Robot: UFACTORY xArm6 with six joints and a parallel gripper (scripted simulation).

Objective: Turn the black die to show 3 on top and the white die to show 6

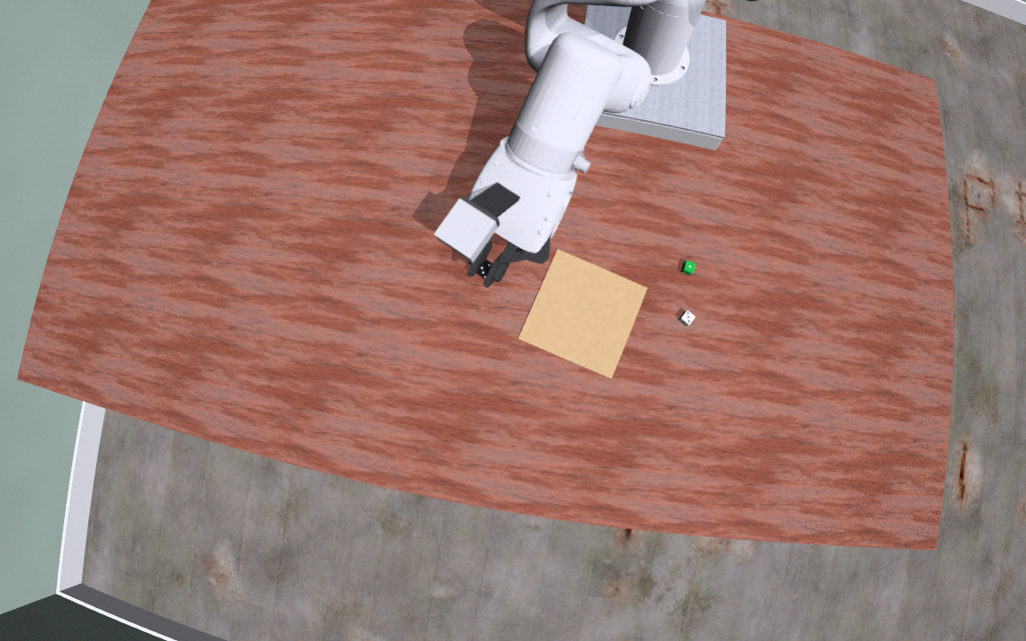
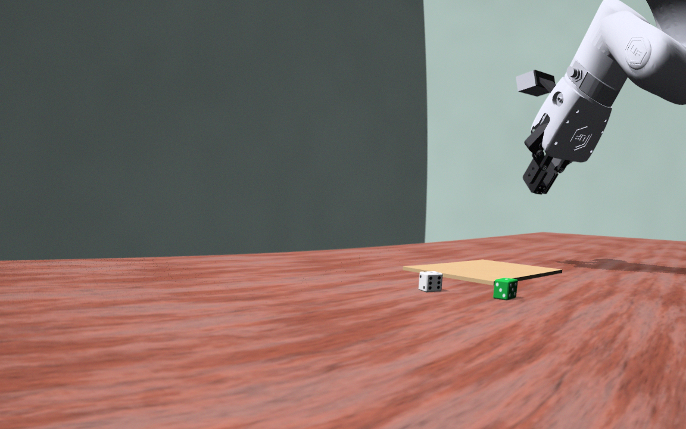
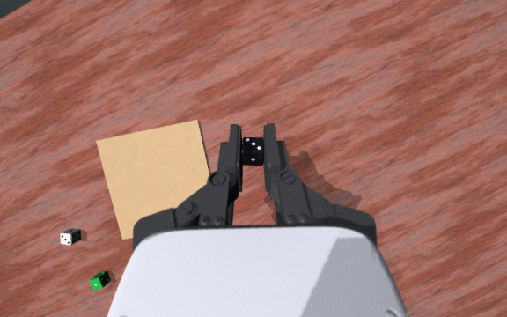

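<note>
My gripper is now 40 mm short of the tan mat, 130 mm to the right of it and 120 mm above it. Also, from my hand: green die (30 mm behind, 280 mm to the left, 110 mm below); then white die (40 mm ahead, 280 mm to the left, 110 mm below); then black die (10 mm below).
</note>
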